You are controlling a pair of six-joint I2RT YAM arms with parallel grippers.
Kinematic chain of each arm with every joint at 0, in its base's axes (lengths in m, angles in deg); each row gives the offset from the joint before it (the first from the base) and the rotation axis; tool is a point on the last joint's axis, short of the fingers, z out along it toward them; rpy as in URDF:
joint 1: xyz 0 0 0.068 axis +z
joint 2: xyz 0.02 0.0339 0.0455 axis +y
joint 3: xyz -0.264 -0.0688 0 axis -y
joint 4: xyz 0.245 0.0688 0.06 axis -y
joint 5: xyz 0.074 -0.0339 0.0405 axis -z
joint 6: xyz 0.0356 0 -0.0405 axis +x
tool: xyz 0 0 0 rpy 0 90 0
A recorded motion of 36 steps. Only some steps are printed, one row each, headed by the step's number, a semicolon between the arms.
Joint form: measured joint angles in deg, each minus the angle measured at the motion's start. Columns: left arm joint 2, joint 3, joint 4, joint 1, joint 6, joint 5; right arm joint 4, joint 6, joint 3, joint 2, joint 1, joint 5.
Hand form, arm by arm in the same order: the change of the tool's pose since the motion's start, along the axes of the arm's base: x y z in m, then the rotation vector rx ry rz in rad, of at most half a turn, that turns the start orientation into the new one. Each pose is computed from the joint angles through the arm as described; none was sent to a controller.
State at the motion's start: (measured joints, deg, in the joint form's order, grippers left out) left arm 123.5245 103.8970 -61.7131 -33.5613 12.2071 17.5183; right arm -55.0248 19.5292 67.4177 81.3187 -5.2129 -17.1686
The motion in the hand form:
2: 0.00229 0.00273 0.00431 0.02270 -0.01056 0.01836; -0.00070 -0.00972 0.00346 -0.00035 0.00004 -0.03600
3: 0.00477 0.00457 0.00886 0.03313 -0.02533 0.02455; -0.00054 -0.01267 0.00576 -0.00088 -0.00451 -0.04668
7: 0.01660 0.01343 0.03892 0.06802 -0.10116 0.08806; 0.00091 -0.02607 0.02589 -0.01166 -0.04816 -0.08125
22: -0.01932 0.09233 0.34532 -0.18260 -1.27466 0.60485; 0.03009 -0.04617 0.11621 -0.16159 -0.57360 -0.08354
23: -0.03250 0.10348 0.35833 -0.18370 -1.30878 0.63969; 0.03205 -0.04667 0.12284 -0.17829 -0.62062 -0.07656
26: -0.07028 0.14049 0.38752 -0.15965 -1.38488 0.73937; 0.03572 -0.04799 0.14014 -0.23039 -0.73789 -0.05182
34: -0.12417 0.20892 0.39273 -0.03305 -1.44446 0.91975; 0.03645 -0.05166 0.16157 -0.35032 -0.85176 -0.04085
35: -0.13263 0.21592 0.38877 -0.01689 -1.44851 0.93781; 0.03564 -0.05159 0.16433 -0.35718 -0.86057 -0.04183
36: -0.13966 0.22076 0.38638 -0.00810 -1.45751 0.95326; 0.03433 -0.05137 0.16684 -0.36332 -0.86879 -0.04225
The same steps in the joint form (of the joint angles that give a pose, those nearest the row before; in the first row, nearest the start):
2: 0.00 1.05 -1.11 0.35 -0.50 -1.51; -0.79 0.00 0.79 0.00 -2.05 0.02
3: 0.00 2.10 -1.81 0.66 -0.39 -2.47; -1.01 0.00 1.27 0.00 -2.67 0.02
7: -0.20 8.53 -5.49 2.12 -1.79 -6.82; -2.89 -0.83 5.49 0.02 -5.40 -0.02
22: -9.77 52.96 7.91 6.75 -1.53 -37.44; 14.18 -4.81 18.40 0.02 -7.93 1.31
23: -11.42 53.98 7.29 7.28 -1.53 -38.77; 16.22 -5.44 19.01 0.02 -7.93 1.38
26: -17.20 54.40 5.31 10.05 -1.33 -41.83; 21.11 -7.76 20.63 0.02 -8.00 1.53
34: -36.46 30.69 11.74 20.00 -1.29 -43.91; 25.44 -12.22 23.04 0.00 -8.31 4.39
35: -39.65 26.14 13.16 21.22 -1.25 -43.97; 25.53 -12.39 23.41 -0.09 -8.31 4.59
36: -42.01 22.95 14.45 22.05 -1.18 -44.15; 25.60 -12.57 23.65 -0.28 -8.31 4.74

